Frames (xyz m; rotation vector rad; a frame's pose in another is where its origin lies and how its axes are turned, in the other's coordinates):
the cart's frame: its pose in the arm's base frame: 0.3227 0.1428 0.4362 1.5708 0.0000 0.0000
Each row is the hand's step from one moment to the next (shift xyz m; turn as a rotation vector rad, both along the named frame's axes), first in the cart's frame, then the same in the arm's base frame.
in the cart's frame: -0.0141 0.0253 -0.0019 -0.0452 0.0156 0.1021
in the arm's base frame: -0.0141 0.0019 0.0253 -0.0452 -0.1021 0.0156
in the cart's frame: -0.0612 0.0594 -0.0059 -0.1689 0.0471 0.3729
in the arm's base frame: -0.0612 0.0059 0.0594 -0.1689 -0.3729 0.0471
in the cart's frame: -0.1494 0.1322 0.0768 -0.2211 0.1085 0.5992
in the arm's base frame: -0.1494 -0.0768 0.1322 -0.2211 -0.5992 0.1085
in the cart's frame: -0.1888 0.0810 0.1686 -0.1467 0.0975 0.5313
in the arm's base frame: -0.1888 -0.1686 0.0810 -0.1467 -0.5313 0.0975
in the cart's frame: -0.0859 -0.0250 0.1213 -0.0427 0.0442 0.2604
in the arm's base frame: -0.0859 -0.1213 -0.0250 -0.0427 -0.2604 0.0442
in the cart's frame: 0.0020 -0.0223 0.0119 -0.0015 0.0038 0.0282
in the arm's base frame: 0.0020 -0.0119 -0.0223 -0.0015 -0.0282 0.0038
